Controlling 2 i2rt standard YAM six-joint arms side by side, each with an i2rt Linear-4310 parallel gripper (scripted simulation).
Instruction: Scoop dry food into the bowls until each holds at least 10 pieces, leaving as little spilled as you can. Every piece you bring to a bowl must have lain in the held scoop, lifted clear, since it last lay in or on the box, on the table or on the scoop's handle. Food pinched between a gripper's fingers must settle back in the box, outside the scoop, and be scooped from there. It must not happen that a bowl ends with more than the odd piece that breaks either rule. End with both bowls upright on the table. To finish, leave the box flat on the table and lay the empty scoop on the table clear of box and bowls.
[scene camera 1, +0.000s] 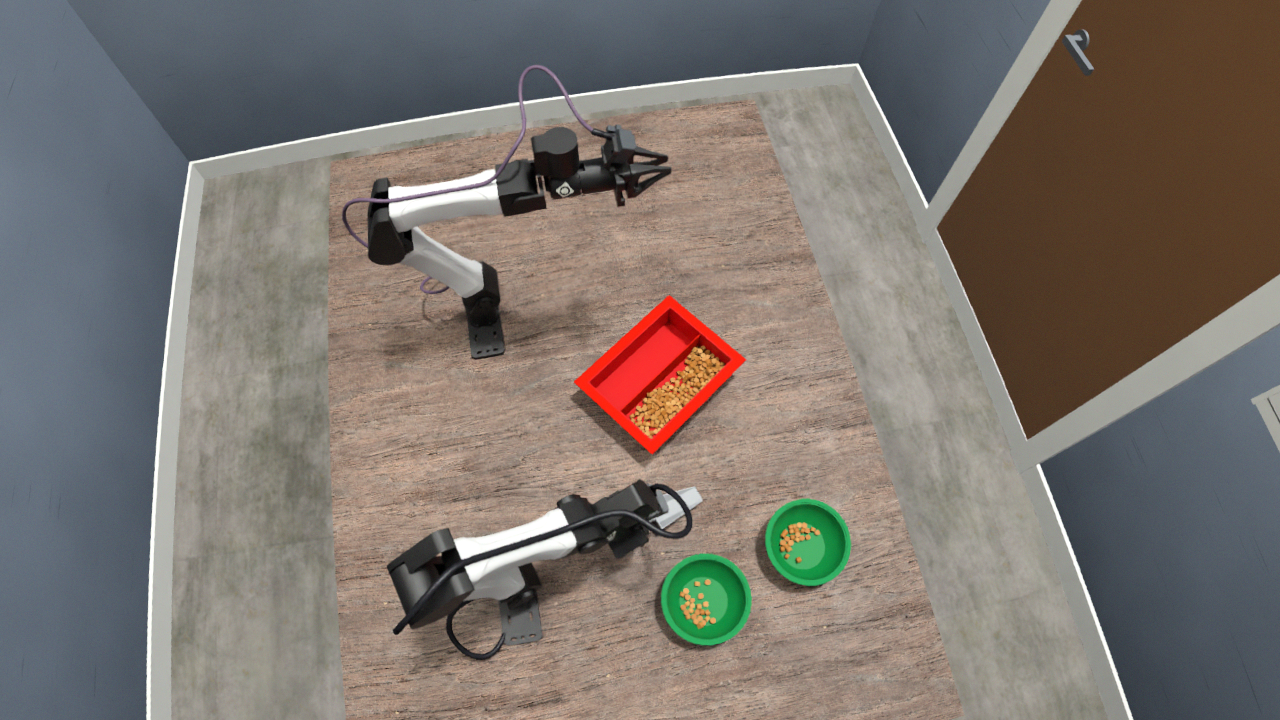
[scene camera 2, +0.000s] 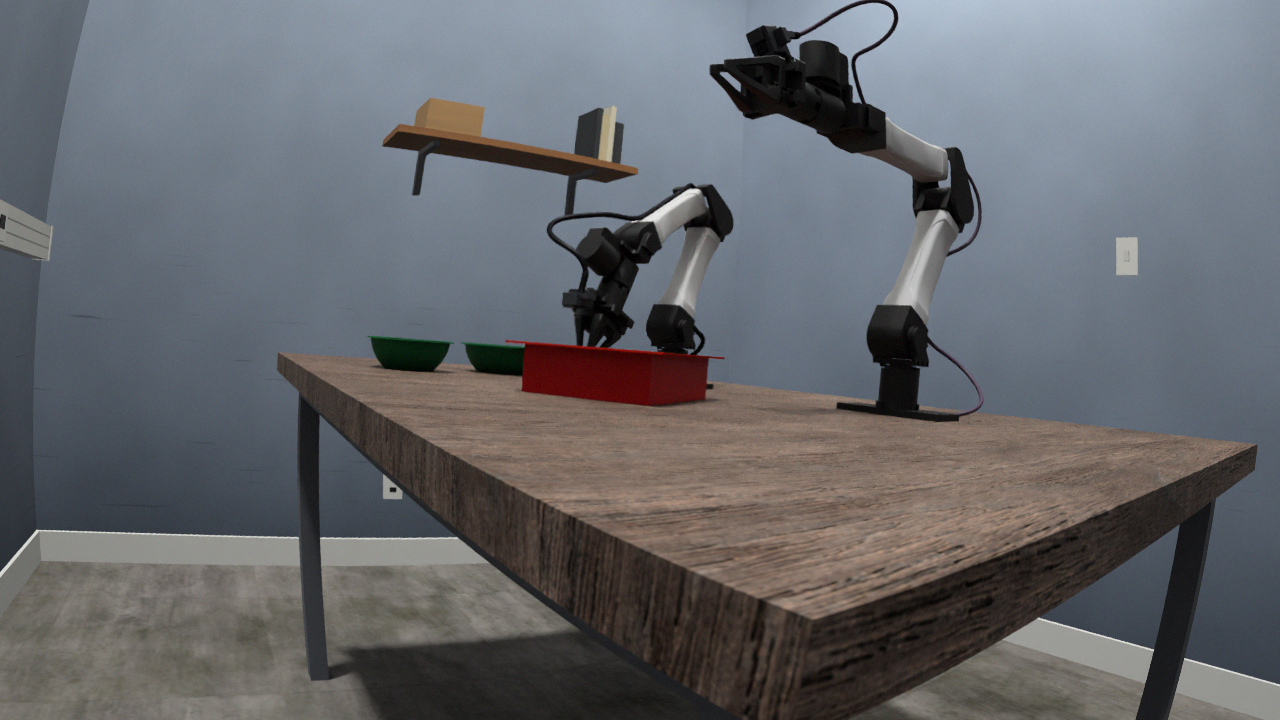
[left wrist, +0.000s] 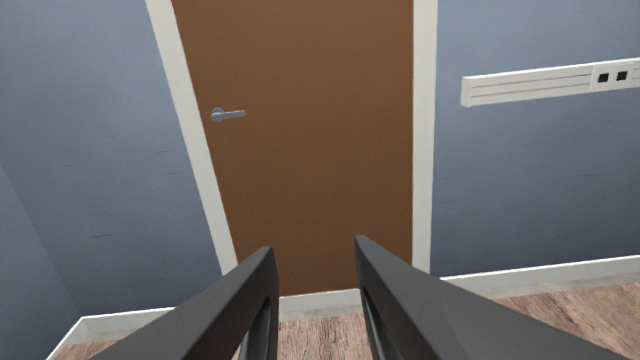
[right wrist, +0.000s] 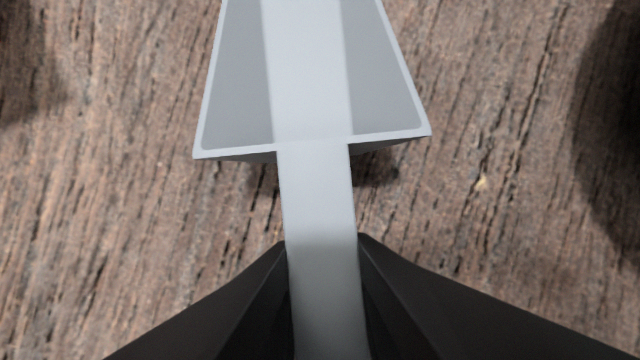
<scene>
In view: my left gripper (scene camera 2: 717, 66), my right gripper (scene camera 2: 583, 362), a red box (scene camera 1: 650, 354), a grey scoop (right wrist: 306, 92), a green bowl (scene camera 1: 729, 597) and a green bowl (scene camera 1: 823, 557).
The red box is seen too in scene camera 2 (scene camera 2: 646, 378). My left gripper also shows in scene camera 1 (scene camera 1: 669, 164) and in the left wrist view (left wrist: 315, 258). My right gripper also shows in the right wrist view (right wrist: 323, 255). The left wrist view misses the red box: it is out of frame. The right wrist view misses the red box: it is out of frame.
</scene>
